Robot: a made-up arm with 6 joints. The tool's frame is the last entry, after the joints. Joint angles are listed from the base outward.
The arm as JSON. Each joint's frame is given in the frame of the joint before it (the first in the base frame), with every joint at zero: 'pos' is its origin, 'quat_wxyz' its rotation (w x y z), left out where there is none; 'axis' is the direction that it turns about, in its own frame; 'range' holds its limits. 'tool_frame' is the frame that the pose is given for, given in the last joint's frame.
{
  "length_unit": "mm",
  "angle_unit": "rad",
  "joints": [
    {
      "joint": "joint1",
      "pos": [
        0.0,
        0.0,
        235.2
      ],
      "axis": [
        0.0,
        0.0,
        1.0
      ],
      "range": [
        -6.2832,
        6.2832
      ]
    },
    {
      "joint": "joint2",
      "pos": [
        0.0,
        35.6,
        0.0
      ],
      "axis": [
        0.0,
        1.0,
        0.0
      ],
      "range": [
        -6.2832,
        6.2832
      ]
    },
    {
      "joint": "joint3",
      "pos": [
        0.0,
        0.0,
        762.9
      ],
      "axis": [
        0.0,
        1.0,
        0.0
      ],
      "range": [
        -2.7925,
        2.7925
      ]
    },
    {
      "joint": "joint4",
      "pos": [
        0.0,
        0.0,
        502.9
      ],
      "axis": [
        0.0,
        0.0,
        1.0
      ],
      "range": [
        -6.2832,
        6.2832
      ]
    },
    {
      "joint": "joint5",
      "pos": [
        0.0,
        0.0,
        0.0
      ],
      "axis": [
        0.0,
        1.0,
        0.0
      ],
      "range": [
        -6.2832,
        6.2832
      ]
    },
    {
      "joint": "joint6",
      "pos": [
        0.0,
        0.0,
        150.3
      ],
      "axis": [
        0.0,
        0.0,
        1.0
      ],
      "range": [
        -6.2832,
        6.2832
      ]
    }
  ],
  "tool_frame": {
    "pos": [
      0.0,
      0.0,
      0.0
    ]
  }
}
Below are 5 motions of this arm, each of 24 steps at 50 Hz.
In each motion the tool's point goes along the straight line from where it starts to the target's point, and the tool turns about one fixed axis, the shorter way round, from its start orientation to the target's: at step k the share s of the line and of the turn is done. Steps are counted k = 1, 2, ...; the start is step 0. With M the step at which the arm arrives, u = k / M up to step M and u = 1 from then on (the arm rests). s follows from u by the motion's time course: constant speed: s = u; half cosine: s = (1 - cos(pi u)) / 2; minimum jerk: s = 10 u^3 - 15 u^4 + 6 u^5.
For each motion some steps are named. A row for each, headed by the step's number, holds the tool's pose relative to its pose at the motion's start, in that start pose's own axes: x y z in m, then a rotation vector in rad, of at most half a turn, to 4 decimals.
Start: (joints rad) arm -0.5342 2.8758 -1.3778 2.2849 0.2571 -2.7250
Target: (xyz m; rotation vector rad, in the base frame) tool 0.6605 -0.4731 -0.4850 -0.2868 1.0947 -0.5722
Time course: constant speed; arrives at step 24
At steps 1, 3, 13, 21, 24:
1: 0.0039 -0.0039 -0.0031 -0.0047 -0.0131 -0.0005
3: 0.0116 -0.0117 -0.0092 -0.0141 -0.0394 -0.0015
13: 0.0502 -0.0508 -0.0397 -0.0610 -0.1707 -0.0064
21: 0.0811 -0.0821 -0.0642 -0.0985 -0.2758 -0.0104
24: 0.0927 -0.0938 -0.0734 -0.1126 -0.3152 -0.0119

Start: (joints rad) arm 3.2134 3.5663 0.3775 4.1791 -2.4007 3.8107
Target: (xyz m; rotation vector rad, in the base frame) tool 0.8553 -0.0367 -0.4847 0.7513 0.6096 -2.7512
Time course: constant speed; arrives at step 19
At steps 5, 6, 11, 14, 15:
5: -0.0664 -0.0394 0.0215 0.0472 0.0430 0.0942
6: -0.0797 -0.0473 0.0258 0.0566 0.0516 0.1130
11: -0.1461 -0.0866 0.0473 0.1038 0.0946 0.2072
14: -0.1859 -0.1103 0.0602 0.1321 0.1204 0.2636
15: -0.1992 -0.1181 0.0645 0.1415 0.1290 0.2825

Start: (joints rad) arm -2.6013 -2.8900 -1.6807 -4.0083 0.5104 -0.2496
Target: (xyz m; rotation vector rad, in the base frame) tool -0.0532 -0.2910 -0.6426 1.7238 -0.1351 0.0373
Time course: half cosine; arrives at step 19
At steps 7, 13, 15, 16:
7: 0.0504 -0.0440 -0.0586 0.1462 0.1435 -0.0951
13: 0.1303 -0.1138 -0.1516 0.3779 0.3711 -0.2460
15: 0.1507 -0.1316 -0.1754 0.4371 0.4292 -0.2845
16: 0.1583 -0.1382 -0.1842 0.4591 0.4508 -0.2989

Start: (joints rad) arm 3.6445 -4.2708 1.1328 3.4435 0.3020 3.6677
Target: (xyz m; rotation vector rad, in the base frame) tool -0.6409 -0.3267 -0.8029 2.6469 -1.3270 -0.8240
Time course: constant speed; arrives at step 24
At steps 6, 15, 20, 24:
6: -0.0022 -0.0121 0.0159 0.0148 -0.0808 0.1395
15: -0.0055 -0.0302 0.0397 0.0370 -0.2020 0.3487
20: -0.0073 -0.0402 0.0529 0.0493 -0.2694 0.4649
24: -0.0088 -0.0482 0.0635 0.0591 -0.3233 0.5579

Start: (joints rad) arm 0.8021 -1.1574 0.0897 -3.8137 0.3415 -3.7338
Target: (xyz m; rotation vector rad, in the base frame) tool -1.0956 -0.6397 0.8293 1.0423 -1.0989 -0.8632
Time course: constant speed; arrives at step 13
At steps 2, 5, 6, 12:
2: -0.0396 0.0179 0.0003 -0.0018 -0.0571 -0.0254
5: -0.0991 0.0447 0.0009 -0.0046 -0.1428 -0.0634
6: -0.1189 0.0537 0.0010 -0.0055 -0.1714 -0.0761
12: -0.2379 0.1074 0.0020 -0.0111 -0.3427 -0.1523

